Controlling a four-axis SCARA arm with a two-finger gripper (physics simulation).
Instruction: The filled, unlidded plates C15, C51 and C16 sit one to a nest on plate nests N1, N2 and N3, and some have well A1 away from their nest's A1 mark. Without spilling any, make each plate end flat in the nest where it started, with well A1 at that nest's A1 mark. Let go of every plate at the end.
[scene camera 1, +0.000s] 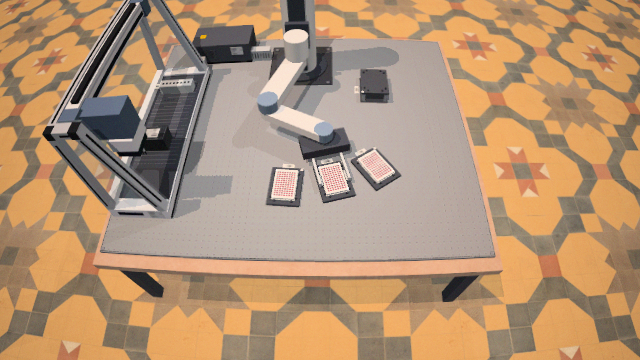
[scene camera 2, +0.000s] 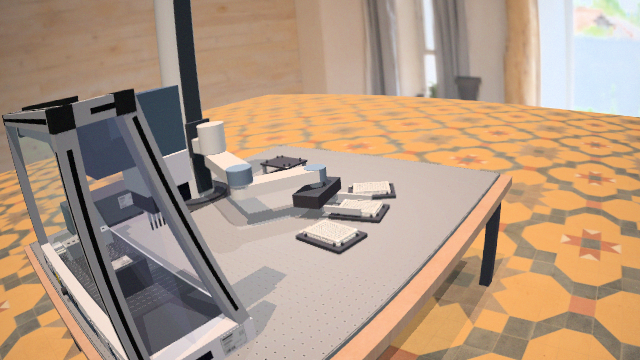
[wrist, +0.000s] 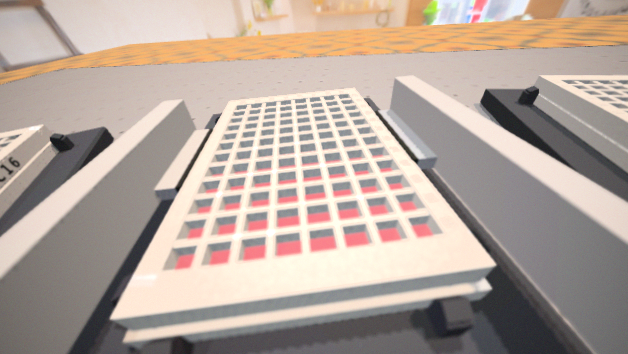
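My gripper (scene camera 1: 334, 179) (scene camera 2: 364, 206) (wrist: 293, 108) is shut on the middle plate (scene camera 1: 333, 185) (scene camera 2: 361, 209) (wrist: 305, 272), its pads against both long sides. This plate lies flat and level at its dark nest (scene camera 1: 338, 198) (scene camera 2: 371, 219); its label does not show. Red liquid shows in its wells. Plate C16 (scene camera 1: 376, 166) (scene camera 2: 371, 188) (wrist: 25, 140) sits on the nest at the right in scene camera 1. Another filled plate (scene camera 1: 285, 184) (scene camera 2: 331, 233) (wrist: 595, 107) sits on the left nest (scene camera 1: 283, 203). Well A1 cannot be made out on any plate.
A raised dark stand (scene camera 1: 374, 82) (scene camera 2: 284, 162) is at the back right in scene camera 1. A framed machine (scene camera 1: 192, 145) (scene camera 2: 220, 280) stands at the left. A dark box (scene camera 1: 227, 42) lies behind it, near the arm's base.
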